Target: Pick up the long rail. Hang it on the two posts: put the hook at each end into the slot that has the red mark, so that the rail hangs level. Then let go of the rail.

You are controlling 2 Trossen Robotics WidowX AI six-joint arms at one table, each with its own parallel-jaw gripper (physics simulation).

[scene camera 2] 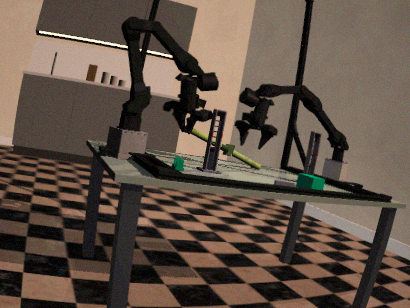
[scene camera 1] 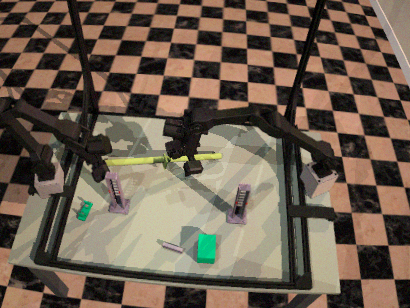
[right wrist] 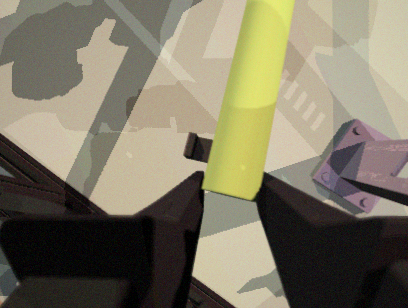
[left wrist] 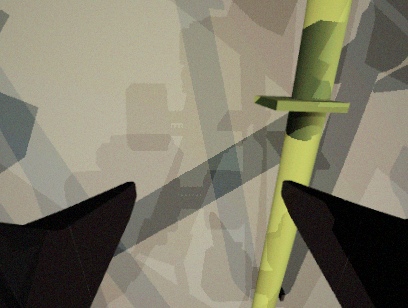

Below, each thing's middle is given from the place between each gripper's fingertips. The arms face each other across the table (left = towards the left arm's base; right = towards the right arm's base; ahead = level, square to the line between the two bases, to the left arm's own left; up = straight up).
Now: right hand 60 mm past the yellow-green rail [right wrist: 236, 157], 230 mm to the right of it and 40 mm above it.
I see my left gripper 6 cm past the yellow-green rail, 7 cm to the left of it and 3 cm above it.
